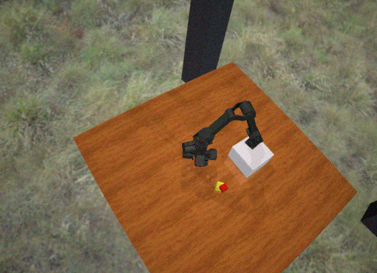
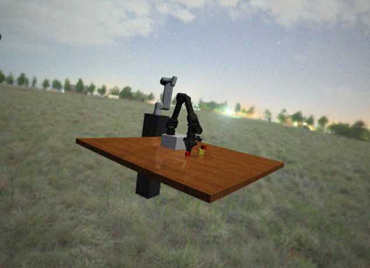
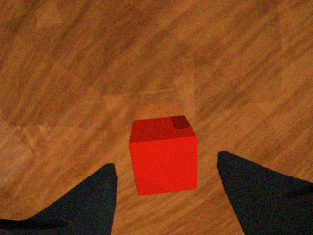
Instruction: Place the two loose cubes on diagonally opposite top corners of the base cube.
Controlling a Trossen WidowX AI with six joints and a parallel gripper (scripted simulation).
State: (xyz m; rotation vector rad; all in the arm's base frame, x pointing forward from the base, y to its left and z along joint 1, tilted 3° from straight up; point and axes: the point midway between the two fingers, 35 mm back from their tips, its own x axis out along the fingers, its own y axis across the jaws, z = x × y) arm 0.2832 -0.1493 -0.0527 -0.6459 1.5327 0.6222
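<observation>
My gripper tip is now 20 mm short of the red cube, 220 mm to the right of it and 20 mm below it. Round my gripper tip: yellow cube 10 mm ahead, 200 mm to the left, 10 mm below.
</observation>
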